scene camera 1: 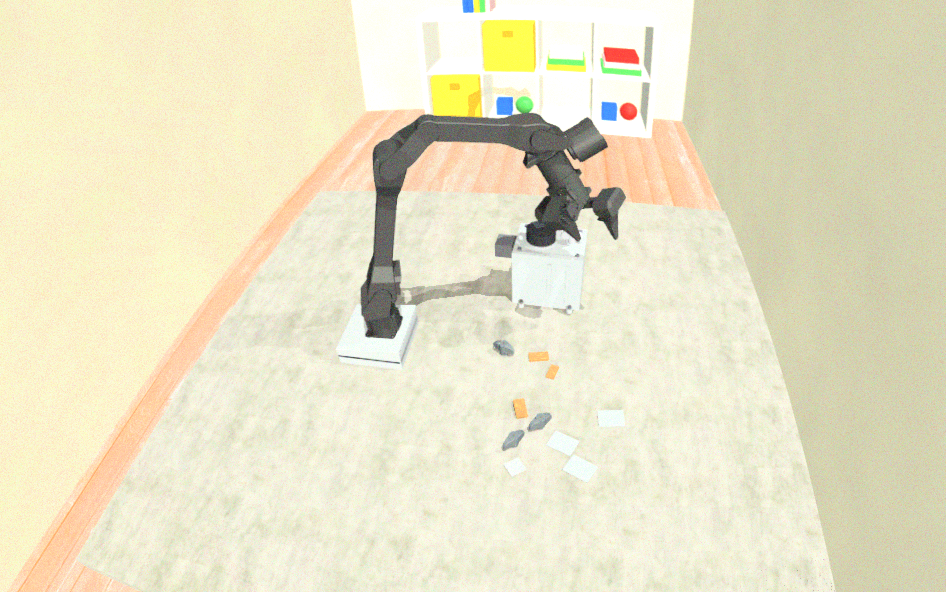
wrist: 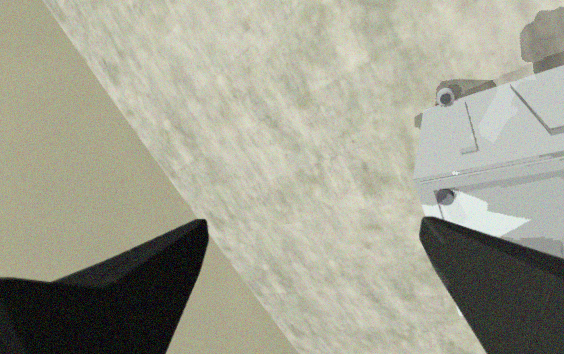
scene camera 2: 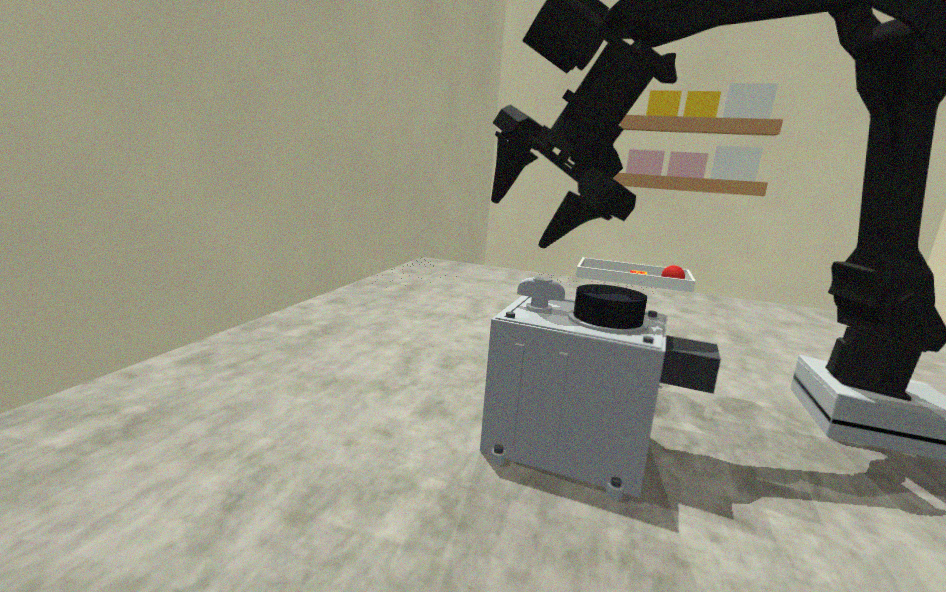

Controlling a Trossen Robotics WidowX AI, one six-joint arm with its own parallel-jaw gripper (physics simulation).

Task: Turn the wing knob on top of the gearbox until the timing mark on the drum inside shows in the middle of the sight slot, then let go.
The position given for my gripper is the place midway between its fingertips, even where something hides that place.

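In scene camera 2 you'd find my gripper [scene camera 2: 516, 223], which is open and holding nothing, and there's a grey gearbox [scene camera 2: 573, 391] as well. Scene camera 1 has my gripper [scene camera 1: 597, 239] too, along with the gearbox [scene camera 1: 547, 272]. And on the wrist view I can see the gearbox [wrist: 482, 162] and my gripper [wrist: 313, 228].
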